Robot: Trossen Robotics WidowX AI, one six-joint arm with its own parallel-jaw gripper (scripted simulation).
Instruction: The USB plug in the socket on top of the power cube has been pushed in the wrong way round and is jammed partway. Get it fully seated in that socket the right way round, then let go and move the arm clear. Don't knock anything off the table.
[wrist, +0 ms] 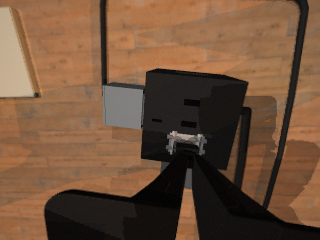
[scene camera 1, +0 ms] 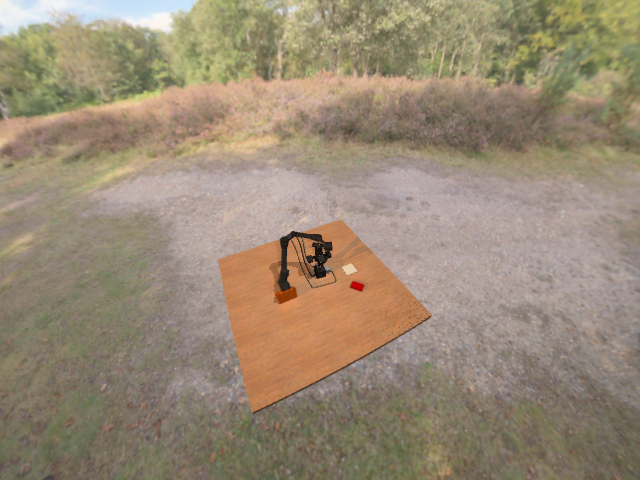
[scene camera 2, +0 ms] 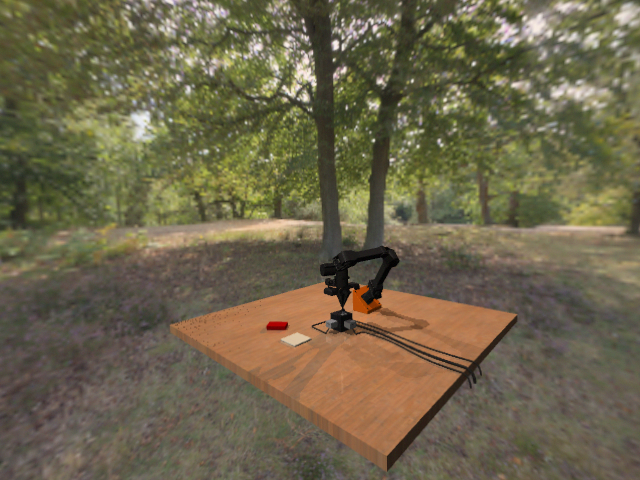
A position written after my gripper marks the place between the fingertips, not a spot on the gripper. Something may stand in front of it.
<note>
My gripper (wrist: 188, 160) carries a USB plug. I also see a black power cube (wrist: 192, 103).
</note>
